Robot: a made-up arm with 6 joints.
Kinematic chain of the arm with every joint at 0, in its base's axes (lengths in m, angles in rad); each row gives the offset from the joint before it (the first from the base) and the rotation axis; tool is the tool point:
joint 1: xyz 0 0 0.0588 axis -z
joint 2: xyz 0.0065 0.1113 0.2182 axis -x
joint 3: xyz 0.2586 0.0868 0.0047 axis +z
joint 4: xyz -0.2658 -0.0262 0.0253 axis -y
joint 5: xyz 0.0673 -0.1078 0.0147 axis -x
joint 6: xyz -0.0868 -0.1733 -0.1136 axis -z
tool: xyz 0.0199 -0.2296 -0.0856
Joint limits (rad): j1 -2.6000..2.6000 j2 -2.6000..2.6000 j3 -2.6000..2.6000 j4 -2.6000..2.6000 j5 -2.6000..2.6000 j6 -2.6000..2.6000
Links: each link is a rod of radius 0.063 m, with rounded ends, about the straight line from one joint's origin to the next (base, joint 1, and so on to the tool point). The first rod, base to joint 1, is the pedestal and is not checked.
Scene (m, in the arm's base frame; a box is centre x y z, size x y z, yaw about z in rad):
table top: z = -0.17
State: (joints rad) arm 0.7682 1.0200 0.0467 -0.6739 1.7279 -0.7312
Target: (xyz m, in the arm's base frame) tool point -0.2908 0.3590 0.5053
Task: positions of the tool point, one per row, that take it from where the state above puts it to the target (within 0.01 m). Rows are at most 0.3 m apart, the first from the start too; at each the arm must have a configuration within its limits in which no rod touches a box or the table.
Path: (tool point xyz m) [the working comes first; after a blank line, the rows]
Joints at the target: -0.2682 1.2037 -0.6764 0.0706 1.3063 -0.2488
Straight joint move there: clear.

1: 0.3435 0.1106 0.6223
2: 0.1810 0.2882 0.6404
3: -0.0501 0.3800 0.6014
4: -0.2908 0.3590 0.5053

